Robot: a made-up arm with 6 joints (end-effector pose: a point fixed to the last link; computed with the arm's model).
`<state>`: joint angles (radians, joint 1 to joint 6).
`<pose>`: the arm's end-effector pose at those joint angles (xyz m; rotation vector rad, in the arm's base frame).
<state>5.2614 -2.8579 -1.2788 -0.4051 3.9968 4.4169</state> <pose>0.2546 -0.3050 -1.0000 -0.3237 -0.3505 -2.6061</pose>
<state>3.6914 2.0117 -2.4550 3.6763 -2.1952 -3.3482</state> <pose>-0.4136 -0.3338 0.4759 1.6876 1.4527 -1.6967</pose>
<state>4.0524 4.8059 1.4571 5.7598 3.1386 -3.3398</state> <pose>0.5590 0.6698 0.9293 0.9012 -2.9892 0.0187</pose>
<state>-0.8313 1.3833 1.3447 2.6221 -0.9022 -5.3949</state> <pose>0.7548 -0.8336 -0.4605 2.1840 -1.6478 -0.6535</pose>
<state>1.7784 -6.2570 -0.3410 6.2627 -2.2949 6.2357</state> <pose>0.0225 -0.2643 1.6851 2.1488 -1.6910 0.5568</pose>
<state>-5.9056 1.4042 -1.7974 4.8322 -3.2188 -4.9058</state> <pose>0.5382 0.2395 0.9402 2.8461 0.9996 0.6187</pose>
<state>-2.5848 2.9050 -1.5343 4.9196 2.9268 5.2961</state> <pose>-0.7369 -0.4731 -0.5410 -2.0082 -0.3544 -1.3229</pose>
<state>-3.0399 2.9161 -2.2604 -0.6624 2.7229 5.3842</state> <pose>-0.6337 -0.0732 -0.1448 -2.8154 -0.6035 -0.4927</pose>
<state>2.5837 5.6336 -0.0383 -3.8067 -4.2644 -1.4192</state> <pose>0.8376 -0.6187 1.3787 0.5967 -2.7242 0.9197</pose>
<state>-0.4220 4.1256 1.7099 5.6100 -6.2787 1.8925</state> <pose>-0.9838 0.4755 0.4674 -0.3317 -0.3130 0.7845</pose>
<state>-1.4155 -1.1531 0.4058 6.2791 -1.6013 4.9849</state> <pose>-0.1822 1.3674 1.0191 -0.1641 -2.7538 -1.1298</pose>
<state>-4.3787 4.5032 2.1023 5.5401 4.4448 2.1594</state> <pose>0.1331 -0.6592 0.7181 1.1479 1.7105 -1.9618</pose>
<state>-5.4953 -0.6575 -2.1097 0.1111 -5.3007 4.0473</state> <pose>-0.6615 -0.6089 0.1063 1.9038 -0.2430 -1.0531</pose>
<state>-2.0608 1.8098 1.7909 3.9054 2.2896 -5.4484</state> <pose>-0.2799 -0.4907 -0.7026 -0.0061 -1.2596 0.8644</pose>
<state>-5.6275 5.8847 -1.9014 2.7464 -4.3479 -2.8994</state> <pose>-0.7017 -0.4595 0.4061 -0.5291 2.0790 1.0113</pose>
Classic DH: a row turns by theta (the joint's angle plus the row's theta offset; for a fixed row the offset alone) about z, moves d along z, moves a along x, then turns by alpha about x. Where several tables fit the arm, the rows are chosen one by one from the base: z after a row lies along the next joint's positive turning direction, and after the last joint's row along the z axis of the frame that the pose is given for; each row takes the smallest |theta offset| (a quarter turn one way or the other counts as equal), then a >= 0, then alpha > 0; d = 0 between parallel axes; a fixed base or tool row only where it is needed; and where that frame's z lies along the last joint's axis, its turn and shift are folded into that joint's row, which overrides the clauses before.
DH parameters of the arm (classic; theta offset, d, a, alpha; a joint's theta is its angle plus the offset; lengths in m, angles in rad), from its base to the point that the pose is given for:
joint 1: 0 0.1645 0 -1.5708
joint 2: -1.5708 0 0.8621 0
joint 3: 1.5708 0.0311 0 1.5708
joint 4: 0 0.7749 0 -1.5708
joint 5: 0 0 0 1.5708
joint 6: 0 0.0905 0 0

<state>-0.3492 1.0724 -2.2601 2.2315 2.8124 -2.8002</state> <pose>0.1230 0.0129 0.8176 1.4760 1.6907 0.7700</pose>
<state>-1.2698 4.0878 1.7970 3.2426 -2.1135 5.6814</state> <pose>-0.2328 0.8813 0.3614 1.7509 -0.4856 0.9608</pose>
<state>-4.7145 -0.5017 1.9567 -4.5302 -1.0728 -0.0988</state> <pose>0.0479 0.3996 1.0006 1.0627 1.6482 1.5673</pose>
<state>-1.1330 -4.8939 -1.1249 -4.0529 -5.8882 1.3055</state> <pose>0.4989 -0.9276 1.1543 0.2960 0.2712 2.4198</pose>
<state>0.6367 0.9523 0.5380 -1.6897 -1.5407 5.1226</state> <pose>1.1168 0.9762 0.7162 -1.0347 -1.3618 -0.4849</pose>
